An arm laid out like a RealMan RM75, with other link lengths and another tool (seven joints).
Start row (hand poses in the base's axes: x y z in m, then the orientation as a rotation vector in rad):
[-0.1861 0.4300 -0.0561 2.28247 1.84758 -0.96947]
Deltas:
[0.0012 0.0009 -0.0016 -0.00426 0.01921 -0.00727]
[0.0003 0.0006 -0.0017 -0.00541 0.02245 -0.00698]
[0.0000 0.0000 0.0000 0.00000 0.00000 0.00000]
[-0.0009 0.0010 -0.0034 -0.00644 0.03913 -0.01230]
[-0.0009 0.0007 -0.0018 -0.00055 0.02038 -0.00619]
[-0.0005 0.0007 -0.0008 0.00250 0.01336 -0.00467]
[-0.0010 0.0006 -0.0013 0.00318 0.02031 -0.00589]
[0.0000 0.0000 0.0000 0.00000 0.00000 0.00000]
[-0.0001 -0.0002 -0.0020 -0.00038 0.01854 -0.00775]
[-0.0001 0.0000 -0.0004 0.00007 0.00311 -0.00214]
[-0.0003 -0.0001 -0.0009 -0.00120 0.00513 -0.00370]
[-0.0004 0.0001 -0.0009 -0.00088 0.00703 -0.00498]
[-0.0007 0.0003 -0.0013 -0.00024 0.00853 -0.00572]
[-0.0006 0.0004 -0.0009 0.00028 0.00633 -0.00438]
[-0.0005 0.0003 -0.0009 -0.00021 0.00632 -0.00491]
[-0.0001 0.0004 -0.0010 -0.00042 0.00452 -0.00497]
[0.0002 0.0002 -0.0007 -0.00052 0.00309 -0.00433]
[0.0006 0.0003 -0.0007 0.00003 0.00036 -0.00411]
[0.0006 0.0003 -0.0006 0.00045 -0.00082 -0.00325]
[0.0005 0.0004 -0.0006 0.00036 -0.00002 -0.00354]
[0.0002 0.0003 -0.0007 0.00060 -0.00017 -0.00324]
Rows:
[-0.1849 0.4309 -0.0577 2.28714 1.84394 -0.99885]
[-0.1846 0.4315 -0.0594 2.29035 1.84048 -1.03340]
[-0.1846 0.4315 -0.0594 2.29035 1.84048 -1.03340]
[-0.1855 0.4325 -0.0628 2.29707 1.83649 -1.09189]
[-0.1864 0.4332 -0.0646 -2.28807 -1.82631 1.11409]
[-0.1869 0.4339 -0.0654 -2.27669 -1.81573 1.12302]
[-0.1879 0.4345 -0.0667 -2.25889 -1.80116 1.13727]
[-0.1879 0.4345 -0.0667 -2.25889 -1.80116 1.13727]
[-0.1880 0.4343 -0.0687 -2.24588 -1.78415 1.15347]
[-0.1881 0.4343 -0.0691 -2.24414 -1.78020 1.15586]
[-0.1884 0.4342 -0.0700 -2.24209 -1.77323 1.16128]
[-0.1888 0.4343 -0.0709 -2.23878 -1.76393 1.16781]
[-0.1895 0.4346 -0.0722 -2.23408 -1.75323 1.17479]
[-0.1901 0.4350 -0.0731 -2.23040 -1.74520 1.17938]
[-0.1906 0.4353 -0.0740 -2.22730 -1.73638 1.18438]
[-0.1907 0.4357 -0.0750 -2.22610 -1.72810 1.18795]
[-0.1905 0.4359 -0.0757 -2.22595 -1.72116 1.19045]
[-0.1899 0.4362 -0.0764 -2.22802 -1.71562 1.18989]
[-0.1893 0.4365 -0.0770 -2.23049 -1.71173 1.18796]
[-0.1888 0.4369 -0.0776 -2.23239 -1.70715 1.18680]
[-0.1886 0.4372 -0.0783 -2.23412 -1.70307 1.18529]

